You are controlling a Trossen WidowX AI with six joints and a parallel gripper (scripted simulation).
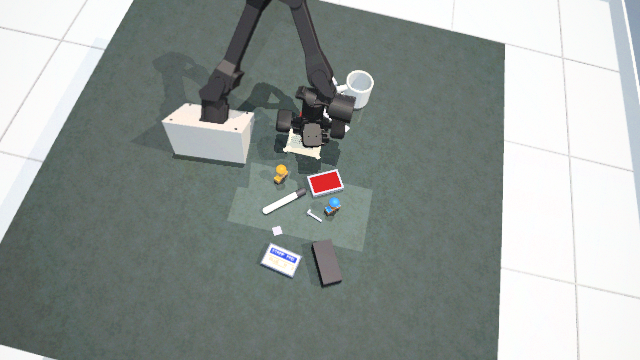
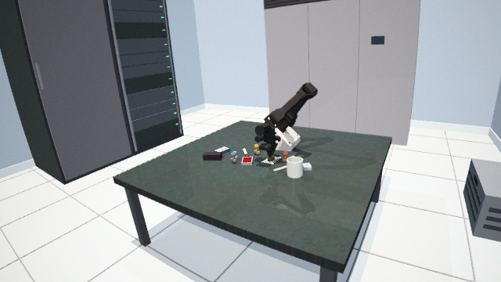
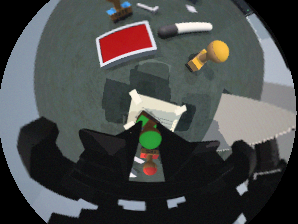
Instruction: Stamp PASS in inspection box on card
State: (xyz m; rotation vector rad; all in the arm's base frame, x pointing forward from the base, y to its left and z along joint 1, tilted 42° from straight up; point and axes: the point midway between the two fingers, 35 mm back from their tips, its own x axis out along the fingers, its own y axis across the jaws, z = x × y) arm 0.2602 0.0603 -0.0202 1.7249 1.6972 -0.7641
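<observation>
My gripper tip is right at the green-knobbed pass stamp. The rest, counted from my gripper tip: yellow-knobbed stamp: 7 cm behind, 12 cm to the right, 1 cm below; then red-knobbed stamp: 2 cm behind, 9 cm to the left, 1 cm below; then white card: 1 cm behind, 3 cm below.
</observation>
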